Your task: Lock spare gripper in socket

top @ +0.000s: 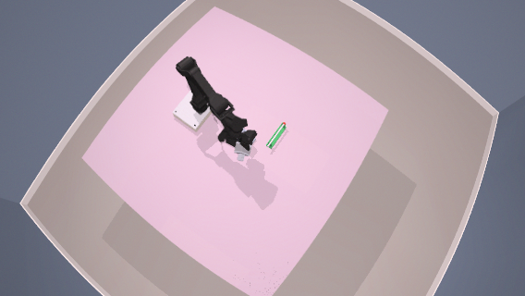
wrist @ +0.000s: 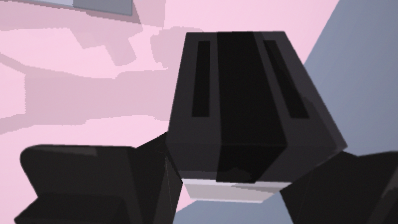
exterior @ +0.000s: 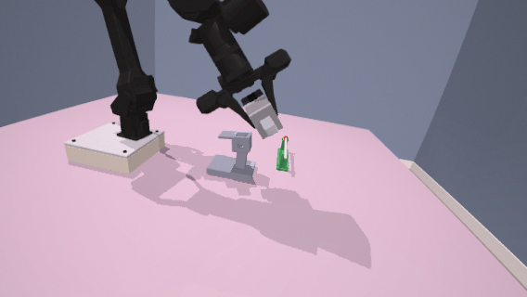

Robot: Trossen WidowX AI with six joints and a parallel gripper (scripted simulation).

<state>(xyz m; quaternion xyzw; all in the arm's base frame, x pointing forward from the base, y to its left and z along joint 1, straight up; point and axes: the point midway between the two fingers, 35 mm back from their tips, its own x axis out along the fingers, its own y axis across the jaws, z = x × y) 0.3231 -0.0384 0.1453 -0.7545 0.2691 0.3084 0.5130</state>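
Right now my gripper tip is 110 mm above the mount socket, 70 mm to the right of it and 70 mm past it. Round my gripper tip: green see-through block (200 mm to the left, 140 mm below, 30 mm ahead); then spare gripper (10 mm behind, 10 mm above).
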